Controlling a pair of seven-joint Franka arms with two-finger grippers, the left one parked.
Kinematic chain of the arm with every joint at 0, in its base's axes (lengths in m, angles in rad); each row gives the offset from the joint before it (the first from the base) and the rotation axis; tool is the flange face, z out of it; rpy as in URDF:
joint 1: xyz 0 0 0.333 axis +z
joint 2: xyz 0 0 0 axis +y
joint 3: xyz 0 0 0.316 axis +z
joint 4: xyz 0.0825 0 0 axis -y
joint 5: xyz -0.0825 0 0.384 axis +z
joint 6: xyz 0 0 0 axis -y
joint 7: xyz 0.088 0 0 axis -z
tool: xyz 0 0 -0.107 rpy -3.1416 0 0
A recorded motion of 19 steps. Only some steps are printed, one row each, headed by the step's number.
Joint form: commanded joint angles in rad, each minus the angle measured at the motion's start. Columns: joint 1, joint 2, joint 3, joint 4, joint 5, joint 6, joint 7.
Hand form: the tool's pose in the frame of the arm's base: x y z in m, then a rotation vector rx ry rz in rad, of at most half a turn. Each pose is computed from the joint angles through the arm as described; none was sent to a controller.
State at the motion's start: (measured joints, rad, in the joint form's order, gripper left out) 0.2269 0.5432 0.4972 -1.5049 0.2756 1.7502 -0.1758
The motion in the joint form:
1: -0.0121 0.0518 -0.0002 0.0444 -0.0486 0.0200 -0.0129
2: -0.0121 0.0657 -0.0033 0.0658 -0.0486 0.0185 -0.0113
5: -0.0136 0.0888 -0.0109 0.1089 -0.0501 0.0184 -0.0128
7: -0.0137 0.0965 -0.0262 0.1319 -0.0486 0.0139 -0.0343
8: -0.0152 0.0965 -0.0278 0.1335 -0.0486 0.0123 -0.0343
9: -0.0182 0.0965 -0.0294 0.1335 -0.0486 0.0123 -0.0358
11: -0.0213 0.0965 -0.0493 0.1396 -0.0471 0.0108 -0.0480
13: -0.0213 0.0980 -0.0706 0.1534 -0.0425 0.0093 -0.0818
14: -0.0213 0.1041 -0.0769 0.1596 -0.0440 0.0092 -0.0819
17: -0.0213 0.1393 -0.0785 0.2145 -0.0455 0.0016 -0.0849
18: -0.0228 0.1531 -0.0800 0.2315 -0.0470 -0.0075 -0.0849
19: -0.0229 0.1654 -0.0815 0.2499 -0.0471 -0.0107 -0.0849
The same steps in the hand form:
1: 0.5382 0.4139 0.3611 -2.4784 -1.0267 0.4637
2: 0.5445 0.4131 0.3611 -2.4774 -1.0158 0.4549
5: 0.5583 0.4097 0.3640 -2.4777 -0.9982 0.4246
7: 0.5682 0.4032 0.3664 -2.4742 -1.0053 0.4018
8: 0.5695 0.4016 0.3667 -2.4760 -1.0023 0.4012
9: 0.5712 0.3992 0.3665 -2.4778 -0.9987 0.3997
11: 0.5797 0.3887 0.3659 -2.4882 -0.9895 0.3877
13: 0.5889 0.3794 0.3678 -2.4833 -1.0063 0.3617
14: 0.5924 0.3765 0.3656 -2.4887 -0.9992 0.3607
17: 0.6048 0.3754 0.3657 -2.4804 -0.9901 0.3402
18: 0.6087 0.3734 0.3632 -2.4791 -0.9848 0.3462
19: 0.6130 0.3724 0.3626 -2.4775 -0.9792 0.3412

